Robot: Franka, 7 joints.
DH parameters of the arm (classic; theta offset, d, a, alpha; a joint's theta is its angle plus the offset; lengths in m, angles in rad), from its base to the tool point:
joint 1: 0 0.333 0 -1.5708
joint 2: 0 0 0 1.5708
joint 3: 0 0.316 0.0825 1.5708
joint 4: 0 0 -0.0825 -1.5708
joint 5: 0 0.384 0 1.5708
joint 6: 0 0 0.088 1.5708
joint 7: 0 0.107 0 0
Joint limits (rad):
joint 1: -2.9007..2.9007
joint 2: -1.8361..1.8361
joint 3: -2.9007..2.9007
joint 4: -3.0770..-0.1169
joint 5: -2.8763..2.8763
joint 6: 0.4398..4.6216
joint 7: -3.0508..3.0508
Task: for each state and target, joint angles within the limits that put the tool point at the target. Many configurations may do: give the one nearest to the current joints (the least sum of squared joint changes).
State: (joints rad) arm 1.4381 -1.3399 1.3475 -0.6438 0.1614 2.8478 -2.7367
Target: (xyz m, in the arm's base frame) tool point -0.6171 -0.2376 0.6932
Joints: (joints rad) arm 1.3592 -1.2141 1.2132 -1.4864 0.1754 2.6219 -2.7367
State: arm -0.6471 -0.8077 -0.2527 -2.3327 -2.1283 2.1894 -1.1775
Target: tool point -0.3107 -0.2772 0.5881
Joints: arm -1.2308 -1.0676 -0.8051 -2.4718 -2.0682 2.0200 -1.1775
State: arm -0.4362 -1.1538 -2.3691 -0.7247 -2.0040 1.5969 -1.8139
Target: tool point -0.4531 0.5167 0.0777
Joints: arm -0.9395 -1.2824 -2.7032 -1.1544 -1.7534 1.1476 -1.8139
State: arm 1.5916 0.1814 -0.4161 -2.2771 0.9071 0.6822 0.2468
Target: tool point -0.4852 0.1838 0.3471
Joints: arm 2.3408 0.4209 0.2126 -1.9233 1.1492 0.9450 0.2468
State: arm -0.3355 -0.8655 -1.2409 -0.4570 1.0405 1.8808 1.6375
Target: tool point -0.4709 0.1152 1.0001
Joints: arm -0.5212 -0.7804 -1.1684 -0.2781 1.0685 1.7916 1.6375
